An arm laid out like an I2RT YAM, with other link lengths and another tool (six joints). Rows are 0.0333 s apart.
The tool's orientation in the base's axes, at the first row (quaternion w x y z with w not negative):
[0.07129, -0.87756, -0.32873, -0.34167]
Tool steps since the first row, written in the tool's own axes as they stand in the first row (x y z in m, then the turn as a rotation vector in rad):
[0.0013, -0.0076, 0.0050, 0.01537, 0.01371, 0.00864]
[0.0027, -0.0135, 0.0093, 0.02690, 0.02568, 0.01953]
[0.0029, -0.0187, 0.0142, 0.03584, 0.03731, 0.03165]
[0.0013, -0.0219, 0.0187, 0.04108, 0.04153, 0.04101]
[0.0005, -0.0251, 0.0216, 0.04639, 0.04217, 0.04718]
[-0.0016, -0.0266, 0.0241, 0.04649, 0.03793, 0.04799]
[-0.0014, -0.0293, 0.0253, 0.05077, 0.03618, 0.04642]
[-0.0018, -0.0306, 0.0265, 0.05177, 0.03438, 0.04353]
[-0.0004, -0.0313, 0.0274, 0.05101, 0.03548, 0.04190]
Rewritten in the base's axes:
[-0.0013, 0.0083, -0.0037, 0.02181, 0.00053, 0.00477]
[-0.0018, 0.0151, -0.0066, 0.04167, 0.00117, 0.00518]
[-0.0023, 0.0210, -0.0107, 0.06057, 0.00114, 0.00295]
[-0.0026, 0.0242, -0.0155, 0.07127, 0.00391, -0.00033]
[-0.0035, 0.0272, -0.0185, 0.07800, 0.00838, -0.00150]
[-0.0042, 0.0282, -0.0219, 0.07585, 0.01200, -0.00247]
[-0.0051, 0.0308, -0.0230, 0.07624, 0.01506, 0.00132]
[-0.0055, 0.0320, -0.0243, 0.07407, 0.01597, 0.00397]
[-0.0047, 0.0336, -0.0241, 0.07344, 0.01415, 0.00482]

